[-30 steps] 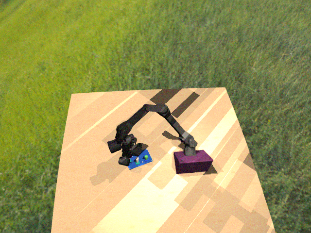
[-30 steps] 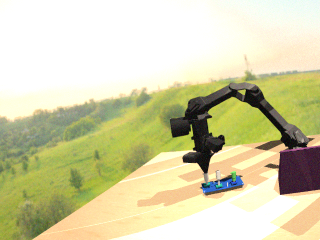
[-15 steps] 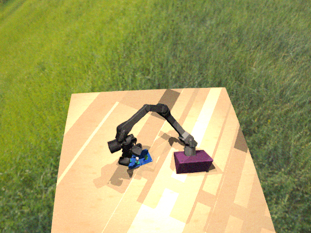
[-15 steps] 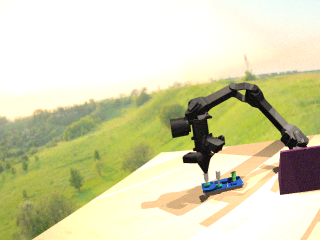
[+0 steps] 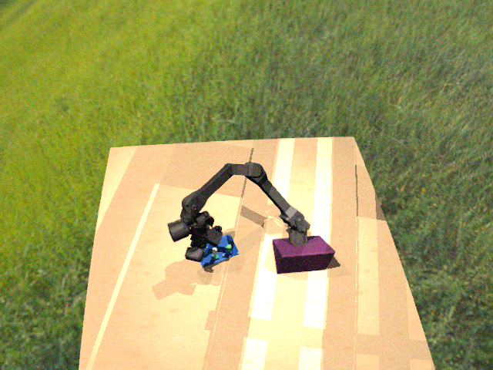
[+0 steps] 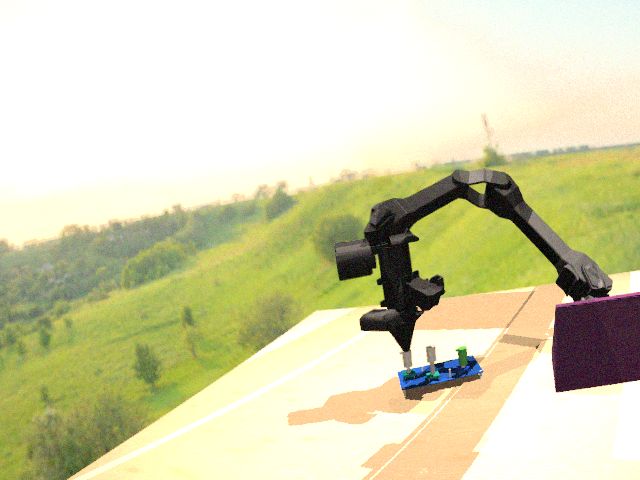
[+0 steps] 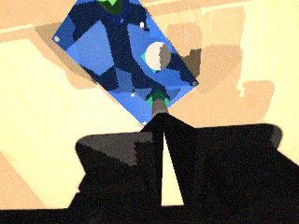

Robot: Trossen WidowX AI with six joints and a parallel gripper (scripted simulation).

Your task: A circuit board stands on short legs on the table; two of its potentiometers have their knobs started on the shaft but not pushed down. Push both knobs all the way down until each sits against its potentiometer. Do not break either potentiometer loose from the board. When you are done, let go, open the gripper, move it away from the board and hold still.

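Now: the grey knob 10 mm below my gripper tip. From my gripper tip the other things lie so: green knob: 110 mm behind, 20 mm below.
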